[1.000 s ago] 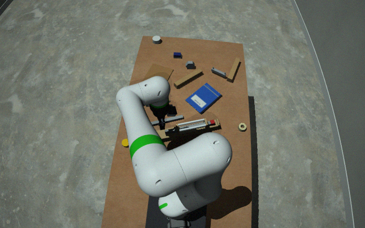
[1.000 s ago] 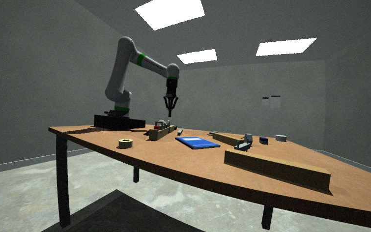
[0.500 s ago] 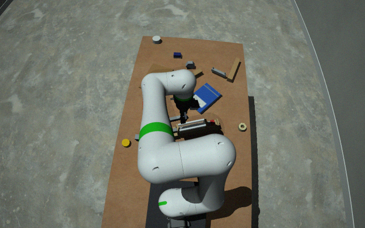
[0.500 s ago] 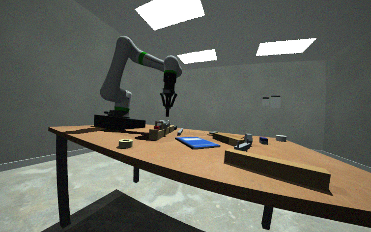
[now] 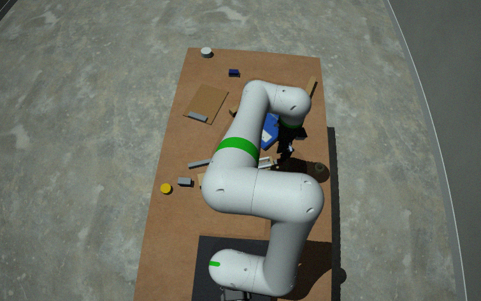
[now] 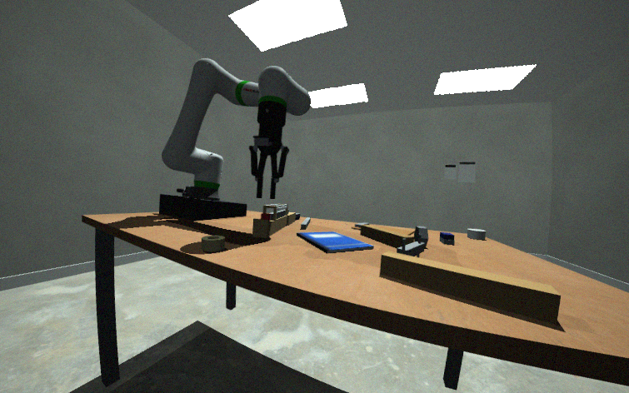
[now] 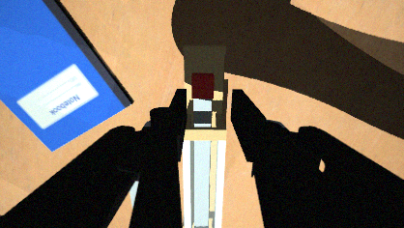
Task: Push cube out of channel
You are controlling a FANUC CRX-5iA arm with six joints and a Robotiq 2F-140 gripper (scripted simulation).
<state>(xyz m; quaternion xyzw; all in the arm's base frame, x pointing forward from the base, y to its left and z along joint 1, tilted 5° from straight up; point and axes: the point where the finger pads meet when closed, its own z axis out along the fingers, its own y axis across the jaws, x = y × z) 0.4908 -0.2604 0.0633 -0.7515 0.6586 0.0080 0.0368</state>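
Now: hand 10 mm short of the red cube and 90 mm above it. From my hand the other things lie so: short grey bar: 10 mm behind, 80 mm to the left, 100 mm below; then thin pale grey stick: 20 mm behind, 220 mm to the left, 100 mm below; then wooden channel: 10 mm behind, 130 mm to the left, 90 mm below.
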